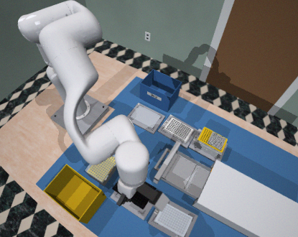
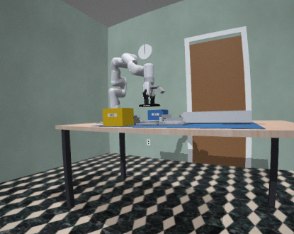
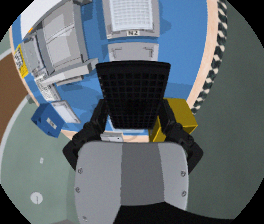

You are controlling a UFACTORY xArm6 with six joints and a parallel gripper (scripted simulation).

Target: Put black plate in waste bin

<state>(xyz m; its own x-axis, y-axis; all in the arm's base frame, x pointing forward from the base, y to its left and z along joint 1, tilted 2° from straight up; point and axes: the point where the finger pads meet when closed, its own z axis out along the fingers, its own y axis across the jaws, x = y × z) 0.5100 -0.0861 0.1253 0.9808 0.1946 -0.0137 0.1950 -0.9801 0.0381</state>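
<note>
Now: the yellow waste bin W1 15 cm behind my hand, 17 cm to the right of it and 11 cm below it. From my hand the other things lie so: black plate: 1 cm below; cooler drawer: 10 cm ahead, 22 cm to the left, 13 cm below; white plate: 17 cm ahead, 4 cm to the left, 13 cm below.
</note>
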